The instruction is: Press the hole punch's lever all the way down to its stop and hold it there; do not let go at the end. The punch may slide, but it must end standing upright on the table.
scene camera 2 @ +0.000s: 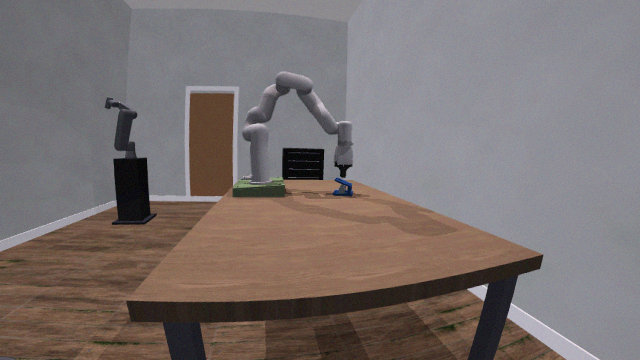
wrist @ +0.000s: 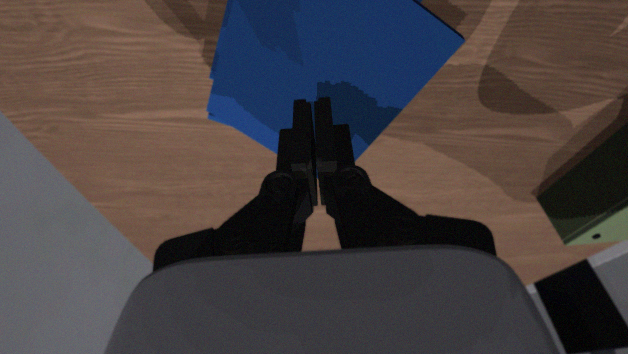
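Seen in the pictures: gripper, between the fingertips: (scene camera 2: 342, 177) (wrist: 314, 123); arm's base, origin of its link: (scene camera 2: 260, 182).
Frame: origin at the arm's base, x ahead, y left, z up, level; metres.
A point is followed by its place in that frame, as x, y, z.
Note:
The blue hole punch (scene camera 2: 348, 189) @(0.445, -0.157, -0.021) stands upright on the table, with its lever (scene camera 2: 342, 180) @(0.442, -0.078, 0.017) (wrist: 320, 50) @(0.439, -0.106, 0.011) raised and slanting up to the left in the scene view. In the wrist view the lever's broad blue top fills the upper middle. My gripper (scene camera 2: 343, 175) @(0.442, -0.081, 0.034) (wrist: 314, 123) @(0.442, -0.081, 0.034) is shut with nothing between its fingers and points down. Its fingertips are right above the lever, very close to its top. Whether they touch it I cannot tell. The fingertips' shadow lies on the blue top just beside them.
The green base block (scene camera 2: 259, 189) @(-0.012, -0.117, -0.019) (wrist: 595, 220) @(0.133, 0.083, 0.006) under the arm stands left of the punch in the scene view. The wooden table (scene camera 2: 300, 250) @(0.051, -0.773, -0.058) (wrist: 125, 165) @(0.649, 0.048, -0.058) has its long right edge near the grey wall. A black drawer unit (scene camera 2: 303, 150) and a second arm on a black pedestal (scene camera 2: 132, 190) stand beyond the table.

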